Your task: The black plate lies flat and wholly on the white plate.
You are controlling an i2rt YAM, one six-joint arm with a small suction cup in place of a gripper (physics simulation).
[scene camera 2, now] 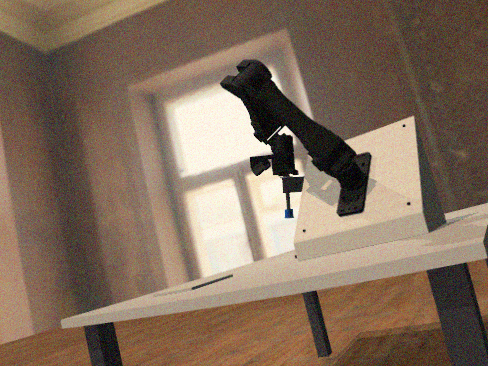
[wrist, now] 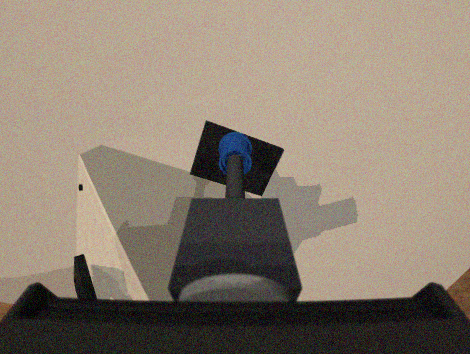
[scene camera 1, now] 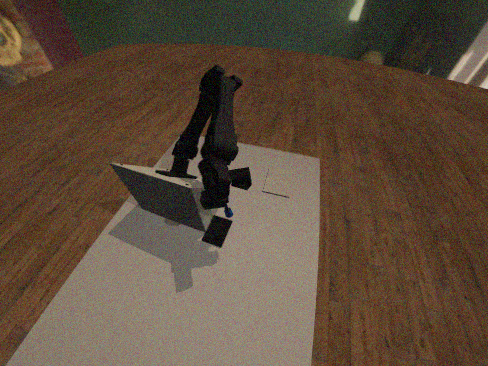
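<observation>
The black plate lies flat on the white table, a little in front of the arm's slanted base. The white plate lies apart from it, farther back and to the right in scene camera 1; it is nearly the table's colour, and thin dark lines mark two of its edges. It is hard to make out in scene camera 2 and the wrist view. My gripper, a blue suction cup, is open and holds nothing. It hangs well above the table, and overlaps the black plate in the wrist view.
The slanted white base block carries the arm and stands close to the black plate. Its shadow and the arm's fall on the white table. A wooden floor surrounds the table.
</observation>
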